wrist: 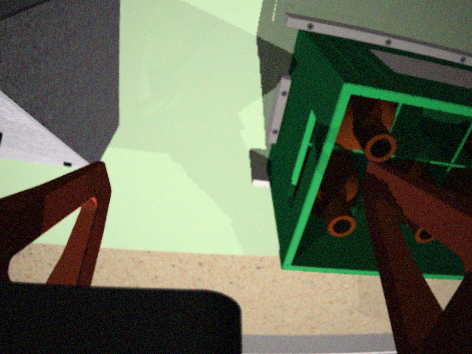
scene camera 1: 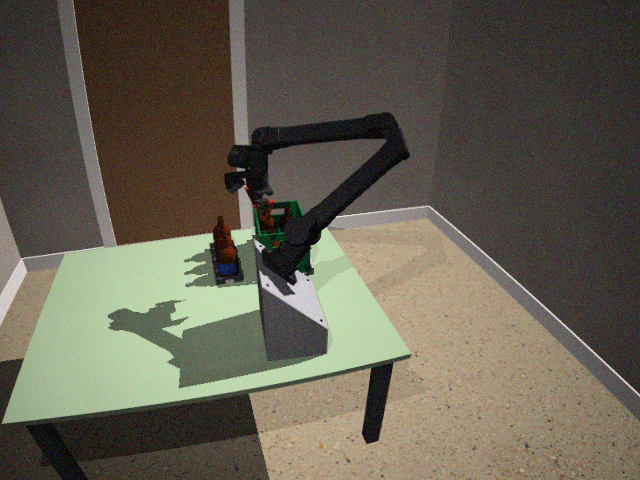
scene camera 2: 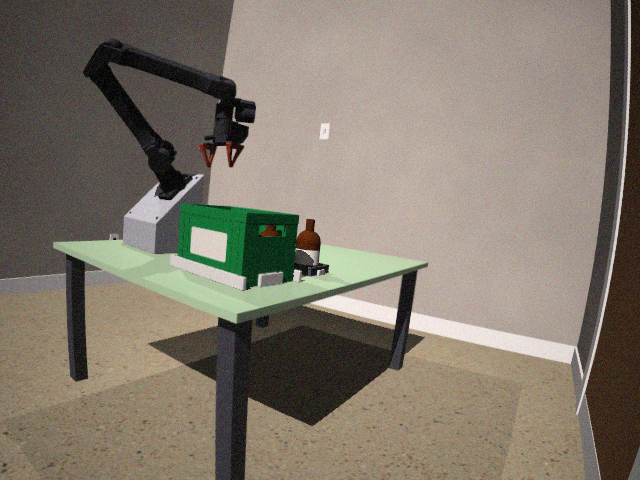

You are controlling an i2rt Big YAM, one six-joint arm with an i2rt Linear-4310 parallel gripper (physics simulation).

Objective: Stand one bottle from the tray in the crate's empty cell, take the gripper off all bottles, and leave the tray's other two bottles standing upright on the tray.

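Places are measured from the arm's base along level axes (x back, y right, z up), in millimetres.
Where they show: gripper, fingertip midpoint: [wrist: 236, 175] [scene camera 1: 260, 214] [scene camera 2: 219, 167]; arm's base, origin of the base link: [scene camera 1: 277, 267] [scene camera 2: 175, 188].
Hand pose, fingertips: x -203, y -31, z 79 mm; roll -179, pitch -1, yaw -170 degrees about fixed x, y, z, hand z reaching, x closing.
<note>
Each offset is from my fingertips to the top centre of the thing. "pt": to the spot under its first point. Level surfaces: height alone.
My gripper [scene camera 1: 260, 208] [scene camera 2: 219, 165] [wrist: 236, 175] is open and empty, high above the table; in the wrist view its right finger overlaps the green crate @[dy +87, dx -212, dz -119 mm] [scene camera 1: 268, 238] [scene camera 2: 268, 260] [wrist: 306, 90]. Inside the crate, brown bottles show by their necks, one at the upper left [wrist: 381, 147], one below it @[pt dy +130, dx -122, dz -131 mm] [wrist: 341, 226] and one partly behind the finger [wrist: 424, 234]. An upper cell beside them looks dark green with no neck visible. A blue-labelled bottle @[dy -128, dx -104, dz -134 mm] [scene camera 1: 225, 254] stands on the dark tray [scene camera 1: 222, 281] [scene camera 2: 311, 270], with others upright behind it, overlapping. A white-labelled bottle @[dy -145, dx -277, dz -134 mm] [scene camera 2: 308, 240] shows in scene camera 2.
The grey arm base [scene camera 1: 292, 330] [scene camera 2: 139, 232] [wrist: 60, 65] stands next to the crate. White rails [scene camera 2: 206, 271] [wrist: 350, 34] line the crate's foot on the light green table @[dz -294 mm] [scene camera 1: 103, 361] [scene camera 2: 361, 263]. The tray is on the crate's other side from the floor edge.
</note>
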